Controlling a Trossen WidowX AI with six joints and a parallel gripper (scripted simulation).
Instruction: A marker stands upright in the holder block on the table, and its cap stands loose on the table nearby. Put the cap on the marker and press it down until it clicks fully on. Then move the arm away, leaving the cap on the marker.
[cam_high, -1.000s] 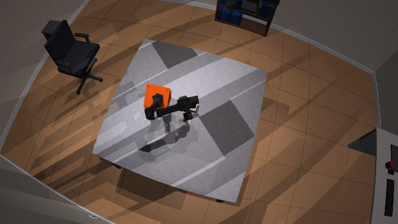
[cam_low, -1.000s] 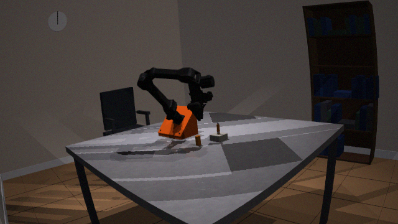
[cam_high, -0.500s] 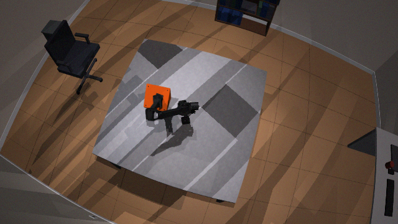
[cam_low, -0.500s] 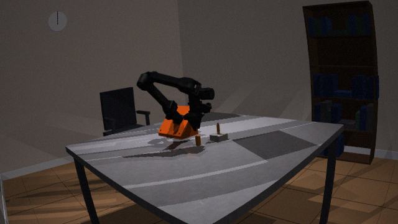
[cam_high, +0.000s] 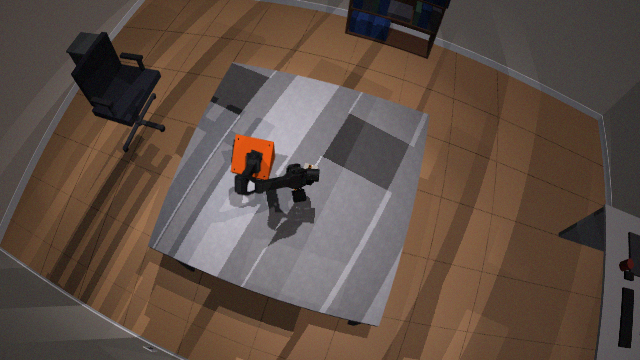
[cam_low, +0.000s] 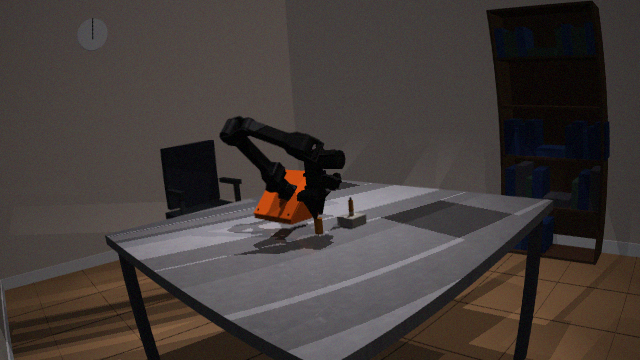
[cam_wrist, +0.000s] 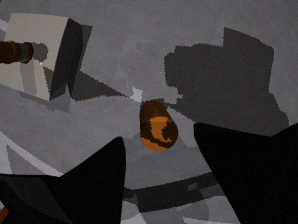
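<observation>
Right now my gripper tip is 3 cm above the orange cap.
</observation>
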